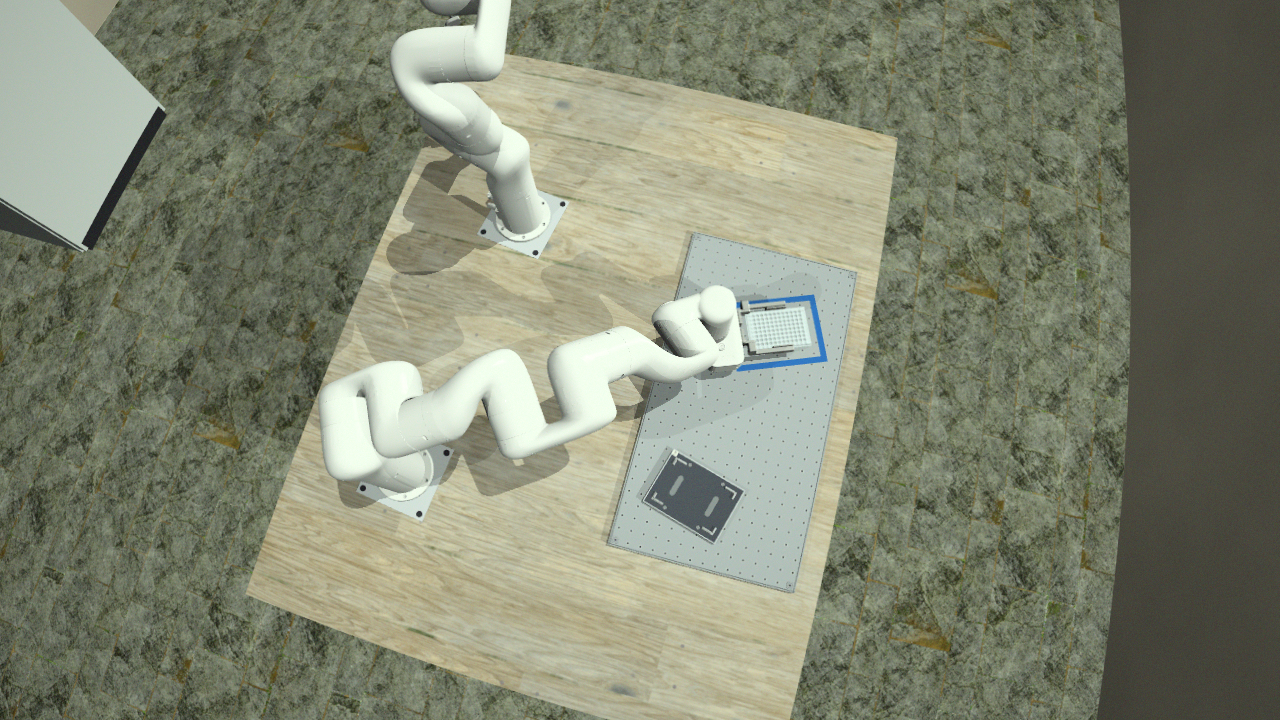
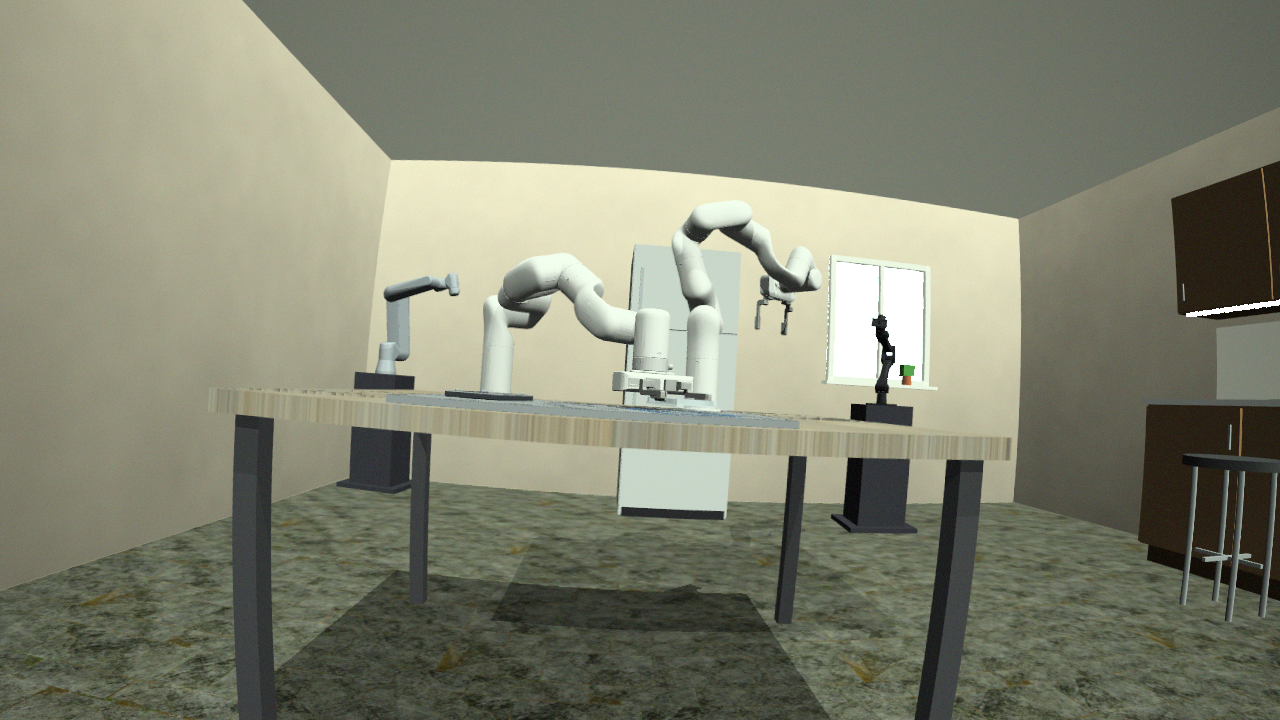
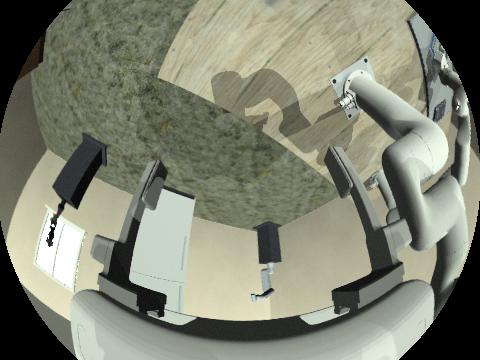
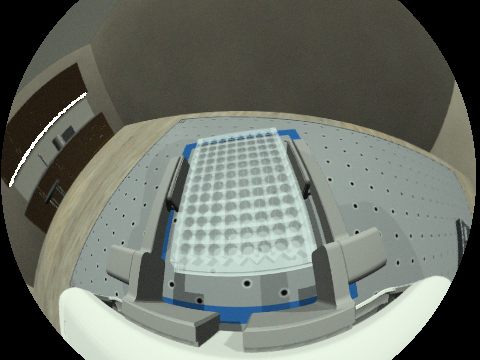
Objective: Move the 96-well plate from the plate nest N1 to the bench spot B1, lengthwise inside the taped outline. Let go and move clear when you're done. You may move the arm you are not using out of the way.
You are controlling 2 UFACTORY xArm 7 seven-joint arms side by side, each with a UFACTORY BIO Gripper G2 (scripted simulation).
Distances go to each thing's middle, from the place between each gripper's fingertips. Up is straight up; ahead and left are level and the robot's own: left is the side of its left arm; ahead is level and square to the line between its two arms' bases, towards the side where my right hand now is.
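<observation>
My right hand is 10 mm above the clear 96-well plate (image 1: 797,314), and the dark plate nest (image 1: 688,505) is 390 mm to the right of that hand, 50 mm behind it and 20 mm below it.
As for my left gripper, it's 31 cm to the left of the clear 96-well plate, 87 cm short of it and 27 cm above it, while the dark plate nest is 82 cm ahead of my left hand, 70 cm to the right of it and 28 cm below it.
</observation>
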